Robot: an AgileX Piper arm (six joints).
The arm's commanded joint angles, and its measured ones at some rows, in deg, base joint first. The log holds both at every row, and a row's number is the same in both.
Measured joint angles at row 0:
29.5, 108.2, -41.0, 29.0, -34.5, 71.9
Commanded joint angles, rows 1 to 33:
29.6, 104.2, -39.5, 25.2, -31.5, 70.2
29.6, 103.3, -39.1, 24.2, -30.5, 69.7
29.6, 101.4, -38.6, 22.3, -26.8, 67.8
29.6, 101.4, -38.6, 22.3, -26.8, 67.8
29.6, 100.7, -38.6, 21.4, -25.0, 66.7
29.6, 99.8, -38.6, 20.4, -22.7, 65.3
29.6, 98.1, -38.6, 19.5, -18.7, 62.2
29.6, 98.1, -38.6, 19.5, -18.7, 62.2
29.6, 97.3, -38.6, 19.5, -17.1, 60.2
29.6, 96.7, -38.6, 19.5, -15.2, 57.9
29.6, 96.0, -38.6, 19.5, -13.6, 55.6
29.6, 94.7, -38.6, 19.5, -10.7, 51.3
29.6, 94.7, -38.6, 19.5, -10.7, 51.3
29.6, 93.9, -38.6, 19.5, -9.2, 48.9
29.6, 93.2, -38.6, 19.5, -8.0, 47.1
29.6, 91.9, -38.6, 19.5, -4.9, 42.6
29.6, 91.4, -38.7, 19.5, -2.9, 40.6
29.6, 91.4, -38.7, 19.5, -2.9, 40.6
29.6, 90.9, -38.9, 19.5, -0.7, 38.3
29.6, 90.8, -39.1, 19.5, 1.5, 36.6
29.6, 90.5, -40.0, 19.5, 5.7, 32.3
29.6, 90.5, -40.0, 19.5, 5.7, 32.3
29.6, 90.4, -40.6, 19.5, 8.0, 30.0
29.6, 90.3, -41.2, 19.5, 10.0, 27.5
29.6, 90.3, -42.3, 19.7, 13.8, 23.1
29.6, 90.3, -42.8, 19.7, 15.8, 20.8
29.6, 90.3, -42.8, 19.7, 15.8, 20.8
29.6, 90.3, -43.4, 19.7, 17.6, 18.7
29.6, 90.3, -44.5, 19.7, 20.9, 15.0
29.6, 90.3, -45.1, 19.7, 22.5, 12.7
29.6, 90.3, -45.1, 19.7, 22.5, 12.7
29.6, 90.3, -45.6, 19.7, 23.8, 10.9
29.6, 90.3, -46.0, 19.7, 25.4, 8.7
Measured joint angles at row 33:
29.5, 91.0, -45.1, 20.1, 22.5, 13.0
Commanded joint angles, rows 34 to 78:
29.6, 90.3, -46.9, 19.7, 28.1, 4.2
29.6, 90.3, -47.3, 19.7, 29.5, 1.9
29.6, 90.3, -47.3, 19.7, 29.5, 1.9
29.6, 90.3, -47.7, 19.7, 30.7, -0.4
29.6, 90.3, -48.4, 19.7, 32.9, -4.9
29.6, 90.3, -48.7, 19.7, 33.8, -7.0
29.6, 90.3, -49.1, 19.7, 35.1, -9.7
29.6, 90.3, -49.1, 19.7, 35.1, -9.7
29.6, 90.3, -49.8, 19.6, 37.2, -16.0
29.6, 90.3, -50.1, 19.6, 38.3, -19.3
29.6, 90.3, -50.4, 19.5, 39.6, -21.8
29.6, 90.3, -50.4, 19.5, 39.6, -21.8
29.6, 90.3, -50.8, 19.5, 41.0, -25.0
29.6, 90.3, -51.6, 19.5, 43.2, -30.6
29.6, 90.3, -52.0, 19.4, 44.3, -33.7
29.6, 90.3, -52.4, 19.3, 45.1, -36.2
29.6, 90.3, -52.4, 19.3, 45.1, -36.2
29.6, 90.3, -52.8, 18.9, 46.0, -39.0
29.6, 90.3, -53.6, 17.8, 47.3, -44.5
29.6, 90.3, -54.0, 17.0, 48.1, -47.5
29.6, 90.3, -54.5, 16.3, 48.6, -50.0
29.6, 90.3, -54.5, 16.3, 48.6, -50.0
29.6, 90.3, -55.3, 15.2, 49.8, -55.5
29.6, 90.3, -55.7, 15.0, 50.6, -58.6
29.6, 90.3, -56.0, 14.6, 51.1, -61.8
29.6, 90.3, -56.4, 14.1, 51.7, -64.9
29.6, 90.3, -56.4, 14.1, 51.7, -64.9
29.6, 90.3, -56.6, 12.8, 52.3, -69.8
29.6, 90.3, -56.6, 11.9, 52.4, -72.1
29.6, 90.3, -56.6, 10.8, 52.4, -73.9
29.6, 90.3, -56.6, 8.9, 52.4, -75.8
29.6, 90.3, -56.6, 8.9, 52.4, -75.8
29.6, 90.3, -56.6, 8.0, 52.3, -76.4
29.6, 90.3, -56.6, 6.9, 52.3, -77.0
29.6, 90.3, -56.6, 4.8, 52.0, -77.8
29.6, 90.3, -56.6, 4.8, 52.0, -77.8
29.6, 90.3, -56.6, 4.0, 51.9, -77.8
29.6, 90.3, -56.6, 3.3, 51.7, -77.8
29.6, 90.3, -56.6, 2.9, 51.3, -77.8
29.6, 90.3, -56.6, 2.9, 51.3, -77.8
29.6, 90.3, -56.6, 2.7, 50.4, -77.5
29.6, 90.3, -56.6, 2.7, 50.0, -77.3
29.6, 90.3, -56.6, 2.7, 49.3, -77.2
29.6, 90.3, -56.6, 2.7, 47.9, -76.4
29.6, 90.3, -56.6, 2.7, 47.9, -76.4
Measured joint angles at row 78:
29.5, 90.5, -56.4, 3.0, 49.5, -76.7
